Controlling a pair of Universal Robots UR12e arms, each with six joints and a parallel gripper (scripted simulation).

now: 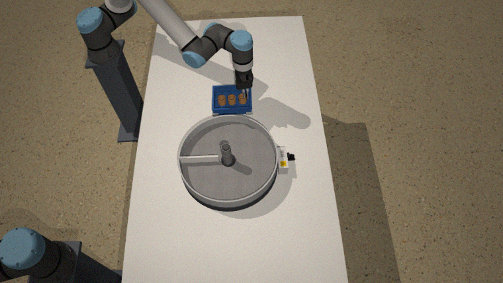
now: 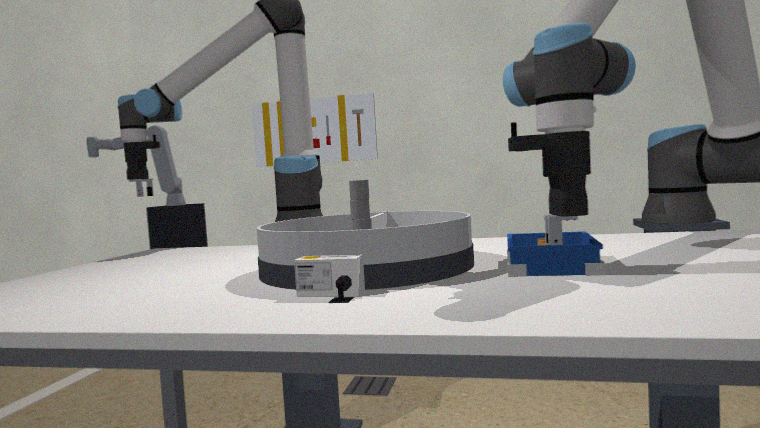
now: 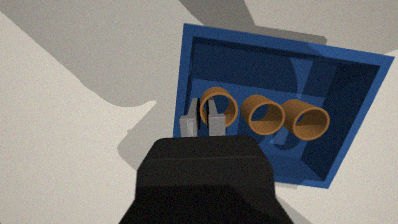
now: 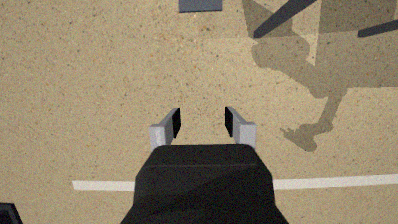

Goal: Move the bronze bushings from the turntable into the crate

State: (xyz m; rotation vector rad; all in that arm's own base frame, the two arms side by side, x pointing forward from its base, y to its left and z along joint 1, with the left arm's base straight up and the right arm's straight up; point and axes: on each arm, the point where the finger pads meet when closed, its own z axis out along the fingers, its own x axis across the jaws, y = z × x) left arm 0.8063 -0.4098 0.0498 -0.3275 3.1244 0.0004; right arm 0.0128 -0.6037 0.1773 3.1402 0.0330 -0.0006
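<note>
Now: left hand 70 mm past the blue crate and 30 mm above it.
</note>
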